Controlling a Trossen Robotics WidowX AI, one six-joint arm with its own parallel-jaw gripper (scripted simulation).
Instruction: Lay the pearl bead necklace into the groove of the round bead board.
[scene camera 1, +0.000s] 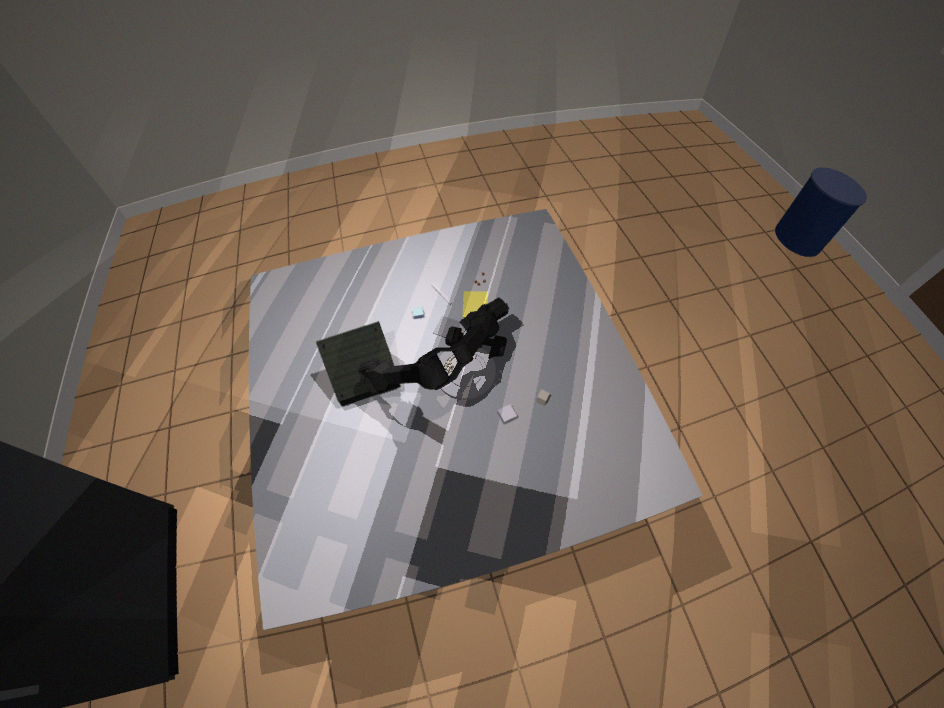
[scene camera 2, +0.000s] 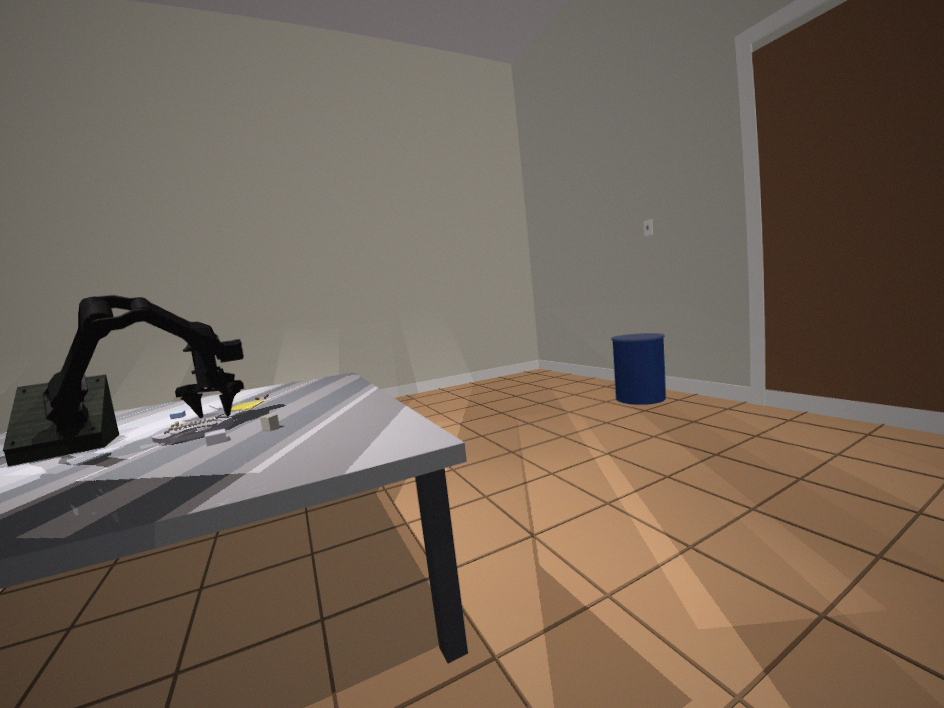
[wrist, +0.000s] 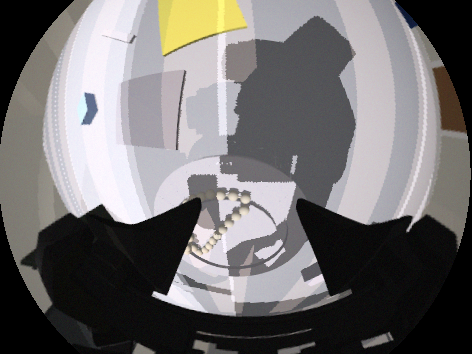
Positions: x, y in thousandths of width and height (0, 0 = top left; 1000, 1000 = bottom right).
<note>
The gripper (scene camera 2: 227, 590) is open, holding nothing. Also in view: a grey card (wrist: 315, 304).
The gripper also shows in the wrist view (wrist: 529, 575).
</note>
